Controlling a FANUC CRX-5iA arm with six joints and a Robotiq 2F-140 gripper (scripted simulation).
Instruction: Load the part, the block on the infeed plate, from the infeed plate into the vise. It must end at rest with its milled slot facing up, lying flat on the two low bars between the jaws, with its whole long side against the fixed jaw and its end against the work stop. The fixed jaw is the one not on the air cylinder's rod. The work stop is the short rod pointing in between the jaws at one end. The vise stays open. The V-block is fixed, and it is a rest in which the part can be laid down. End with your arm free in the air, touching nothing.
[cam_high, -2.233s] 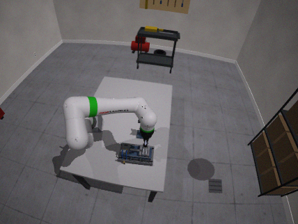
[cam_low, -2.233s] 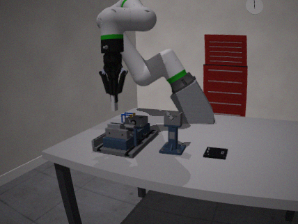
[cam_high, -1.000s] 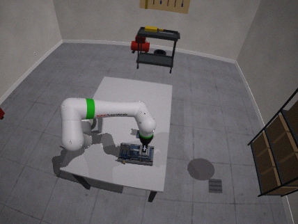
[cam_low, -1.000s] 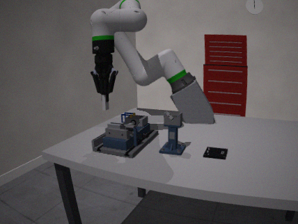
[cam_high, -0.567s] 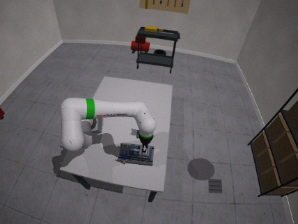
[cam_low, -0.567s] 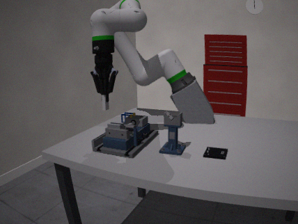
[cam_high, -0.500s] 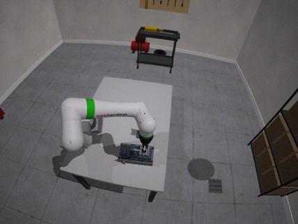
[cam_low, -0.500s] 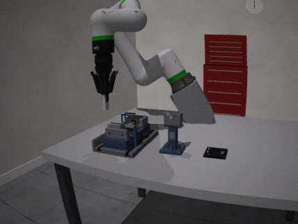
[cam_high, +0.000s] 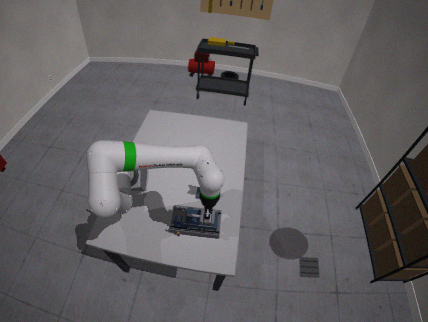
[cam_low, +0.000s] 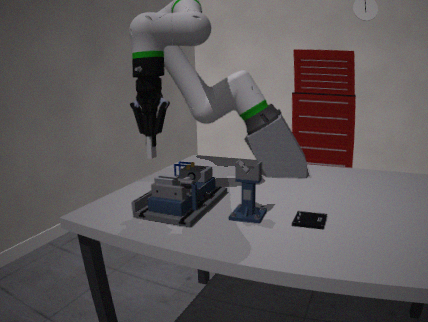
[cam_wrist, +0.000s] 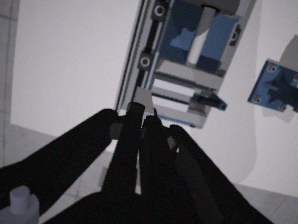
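Right now the part is 100 mm below my hand, 50 mm to the left of it and 10 mm behind it. From my hand the other things lie so: air cylinder rod 120 mm below, 100 mm behind, 50 mm to the left; blue work stop 140 mm below, 130 mm to the left, 20 mm behind; black infeed plate 450 mm to the left, 190 mm below, 130 mm behind.
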